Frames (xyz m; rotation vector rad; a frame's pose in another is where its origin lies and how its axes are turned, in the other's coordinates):
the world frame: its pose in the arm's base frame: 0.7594 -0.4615 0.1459 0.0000 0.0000 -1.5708
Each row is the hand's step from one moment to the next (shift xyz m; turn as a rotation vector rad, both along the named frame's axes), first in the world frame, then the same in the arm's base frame.
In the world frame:
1: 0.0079 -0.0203 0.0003 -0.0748 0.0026 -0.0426
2: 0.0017 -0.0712 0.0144 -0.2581 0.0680 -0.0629
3: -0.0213 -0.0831 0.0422 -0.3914 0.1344 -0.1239
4: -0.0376 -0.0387 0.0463 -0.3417 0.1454 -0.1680
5: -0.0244 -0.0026 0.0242 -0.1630 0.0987 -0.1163
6: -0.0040 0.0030 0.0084 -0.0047 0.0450 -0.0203
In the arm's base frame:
1: -0.0203 -0.0079 0.0003 0.0026 0.0748 -0.0426
2: -0.0712 -0.0017 0.0144 0.0680 0.2581 -0.0629
3: -0.0831 0.0213 0.0422 0.1344 0.3914 -0.1239
4: -0.0387 0.0376 0.0463 0.1454 0.3417 -0.1680
5: -0.0026 0.0244 0.0242 0.0987 0.1630 -0.1163
6: 0.0030 0.0040 0.0084 0.0450 0.0047 -0.0203

